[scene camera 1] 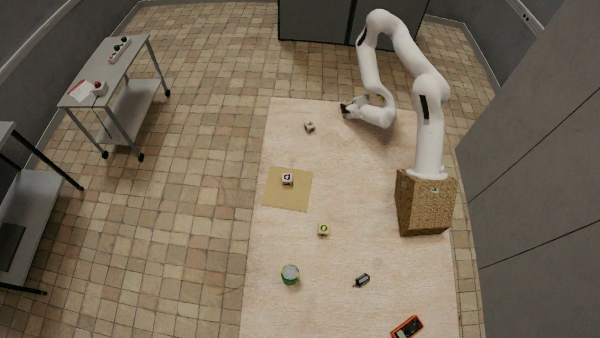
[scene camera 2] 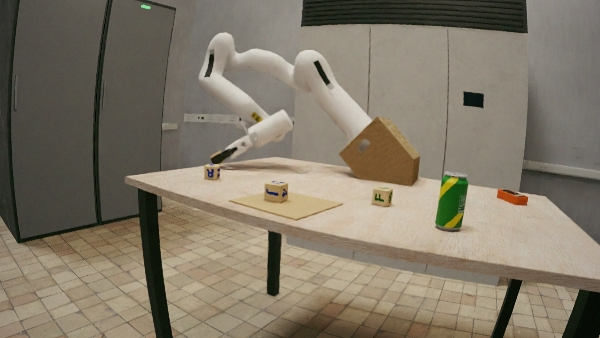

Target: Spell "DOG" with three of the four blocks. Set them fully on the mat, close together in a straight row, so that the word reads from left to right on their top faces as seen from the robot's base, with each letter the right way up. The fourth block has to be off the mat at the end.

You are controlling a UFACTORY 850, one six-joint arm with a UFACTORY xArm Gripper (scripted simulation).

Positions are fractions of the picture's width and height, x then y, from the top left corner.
tan mat: scene camera 1 0.49, 0.58; scene camera 2 0.50, 0.61
